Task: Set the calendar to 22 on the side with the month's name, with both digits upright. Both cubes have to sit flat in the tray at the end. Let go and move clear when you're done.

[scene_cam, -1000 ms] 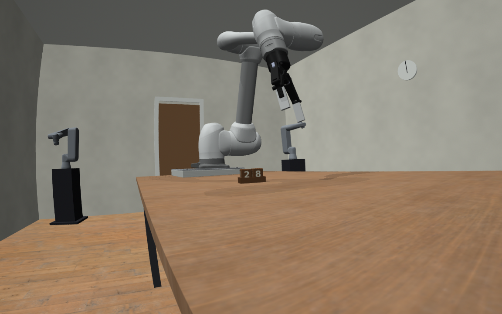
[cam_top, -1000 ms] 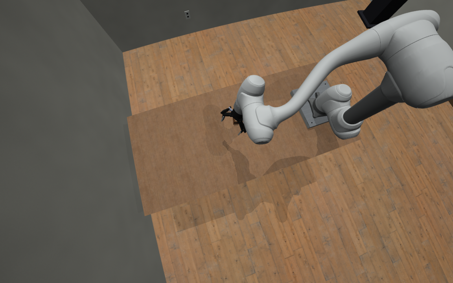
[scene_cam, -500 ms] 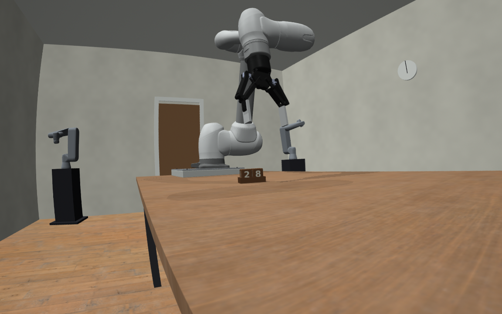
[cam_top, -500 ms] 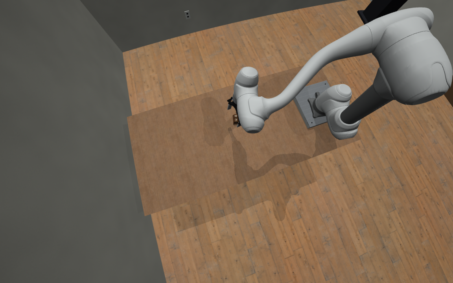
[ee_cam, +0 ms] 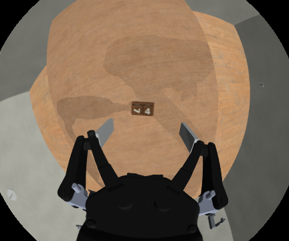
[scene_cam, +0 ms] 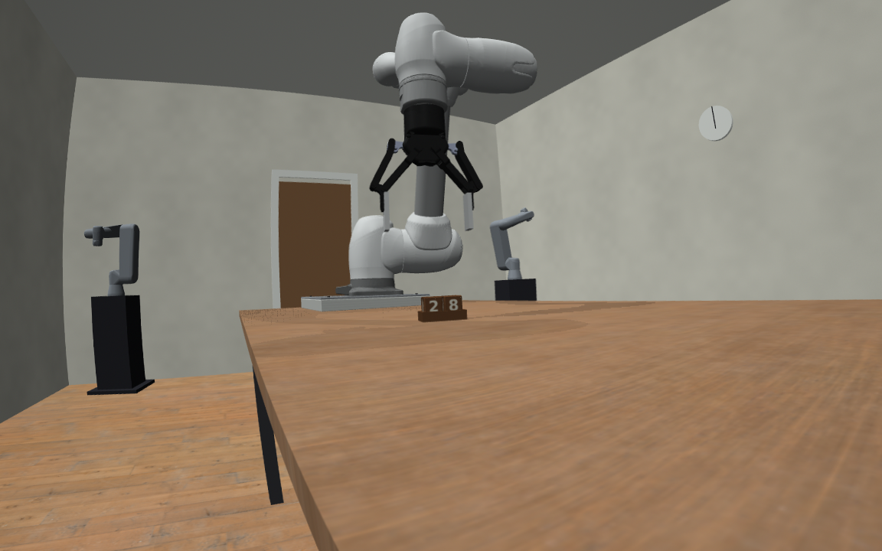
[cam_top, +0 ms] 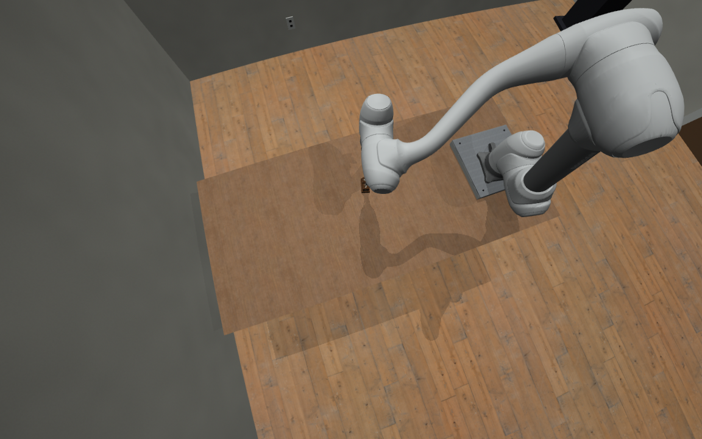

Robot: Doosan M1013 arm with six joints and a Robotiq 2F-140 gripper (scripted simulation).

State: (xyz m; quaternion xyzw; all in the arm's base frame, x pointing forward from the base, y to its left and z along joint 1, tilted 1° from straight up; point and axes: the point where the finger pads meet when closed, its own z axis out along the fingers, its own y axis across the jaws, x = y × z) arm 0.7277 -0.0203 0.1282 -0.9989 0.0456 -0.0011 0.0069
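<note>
The calendar tray lies 160 mm below my hand and 20 mm to the left of it.
</note>
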